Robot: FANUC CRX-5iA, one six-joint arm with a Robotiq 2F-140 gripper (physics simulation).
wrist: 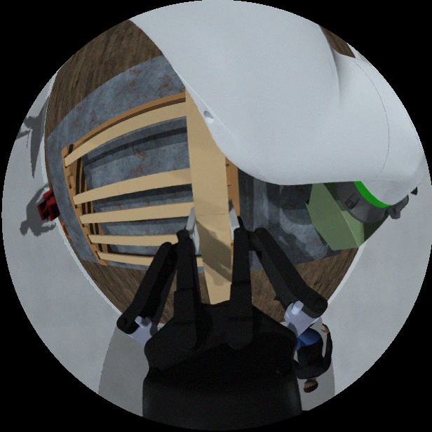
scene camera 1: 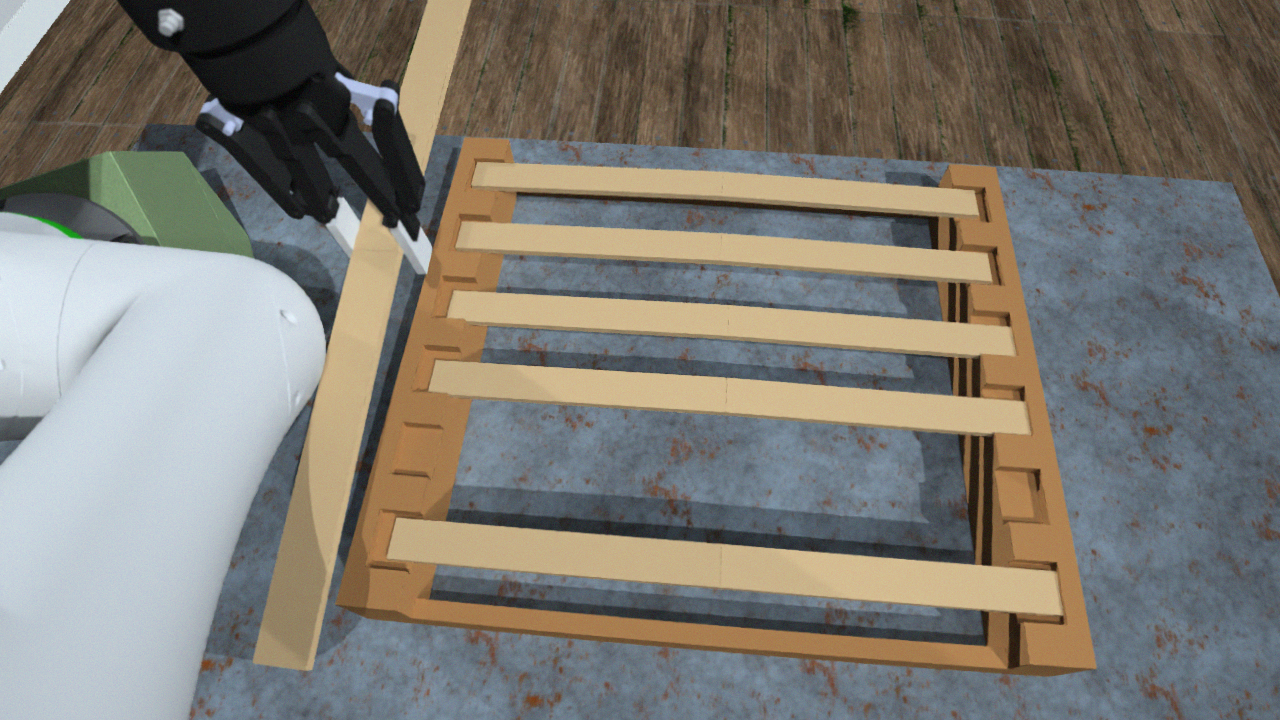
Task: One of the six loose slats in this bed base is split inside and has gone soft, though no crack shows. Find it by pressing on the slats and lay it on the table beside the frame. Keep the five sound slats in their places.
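My gripper (scene camera 1: 379, 237) (wrist: 212, 212) is shut on a long pale slat (scene camera 1: 344, 376) (wrist: 210, 175), gripping its two long edges. The slat runs lengthwise along the left side of the brown bed frame (scene camera 1: 716, 633) (wrist: 232, 186) in the scene view. It looks raised; its exact height is hard to tell. Several other slats lie across the frame, among them the rear slat (scene camera 1: 716, 186), one near the middle (scene camera 1: 716, 394) and the front slat (scene camera 1: 716, 562) (wrist: 125, 129). Between the front slat and the one behind it, the left slot (scene camera 1: 420, 450) and right slot (scene camera 1: 1022, 495) are bare.
The blue-grey table (scene camera 1: 1154, 429) (wrist: 125, 90) carries the frame. A green block-shaped base (scene camera 1: 183, 201) (wrist: 332, 220) stands left of the slat in the scene view. The white arm (scene camera 1: 179, 358) (wrist: 280, 90) is close beside the slat. The slat's far end extends past the table's rear edge in the scene view.
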